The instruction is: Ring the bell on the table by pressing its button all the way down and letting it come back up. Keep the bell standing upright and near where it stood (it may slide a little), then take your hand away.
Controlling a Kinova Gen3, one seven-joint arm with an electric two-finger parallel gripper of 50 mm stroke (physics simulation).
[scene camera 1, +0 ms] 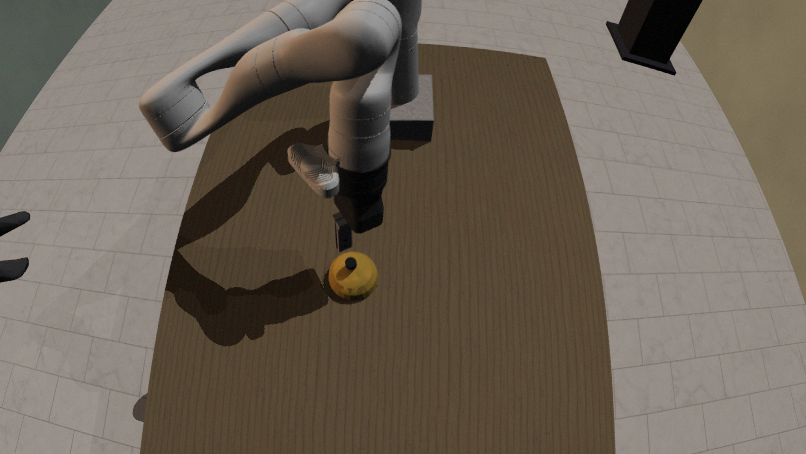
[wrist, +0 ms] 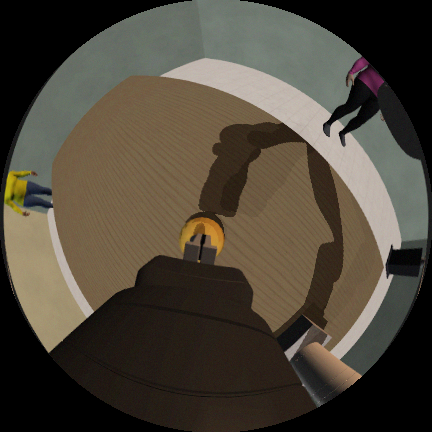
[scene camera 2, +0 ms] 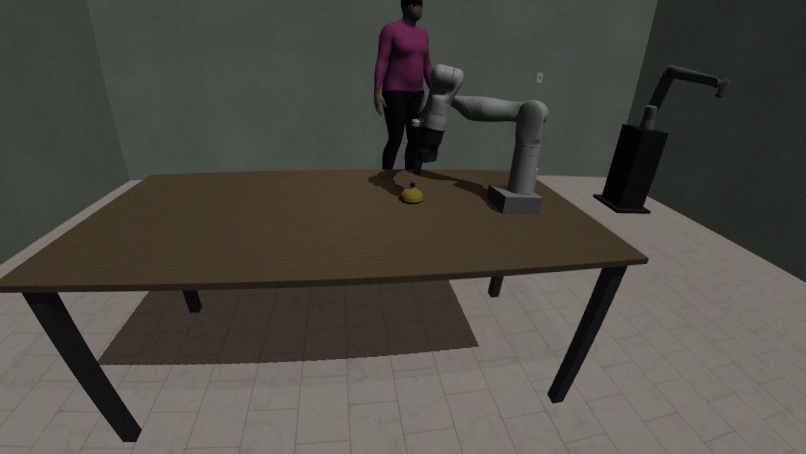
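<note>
The yellow dome bell stands upright on the wooden table. Its black button stands up on top of the dome. My gripper is shut with nothing between the fingers. Its tips are above the level of the button and apart from it in the scene views. In the wrist view the fingertips overlap the middle of the bell and hide most or all of the button.
The arm's grey base block stands on the table behind the bell as seen in scene camera 1. A person in a magenta top stands beyond the table edge. A black pedestal with another arm stands on the floor.
</note>
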